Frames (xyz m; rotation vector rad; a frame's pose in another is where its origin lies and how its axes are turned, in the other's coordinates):
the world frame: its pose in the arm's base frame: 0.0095 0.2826 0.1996 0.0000 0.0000 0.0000
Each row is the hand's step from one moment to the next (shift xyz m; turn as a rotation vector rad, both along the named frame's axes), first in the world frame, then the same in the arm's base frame.
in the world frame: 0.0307 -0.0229 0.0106 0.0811 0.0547 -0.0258
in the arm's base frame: 0.0307 -0.0229 0.0106 0.0811 0.0547 -0.0258
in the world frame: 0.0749 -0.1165 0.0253 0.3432 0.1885 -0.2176
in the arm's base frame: 0.0749 -0.1165 0.0253 0.3432 0.1885 -0.2176
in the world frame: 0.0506 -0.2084 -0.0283 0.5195 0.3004 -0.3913
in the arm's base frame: 0.0506 -0.2084 -0.0283 0.5195 0.3004 -0.3913
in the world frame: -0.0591 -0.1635 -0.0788 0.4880 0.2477 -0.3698
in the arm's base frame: -0.0591 -0.1635 -0.0788 0.4880 0.2477 -0.3698
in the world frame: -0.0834 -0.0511 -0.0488 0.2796 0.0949 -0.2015
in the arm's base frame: -0.0834 -0.0511 -0.0488 0.2796 0.0949 -0.2015
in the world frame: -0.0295 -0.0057 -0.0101 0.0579 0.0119 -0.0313
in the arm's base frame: -0.0295 -0.0057 -0.0101 0.0579 0.0119 -0.0313
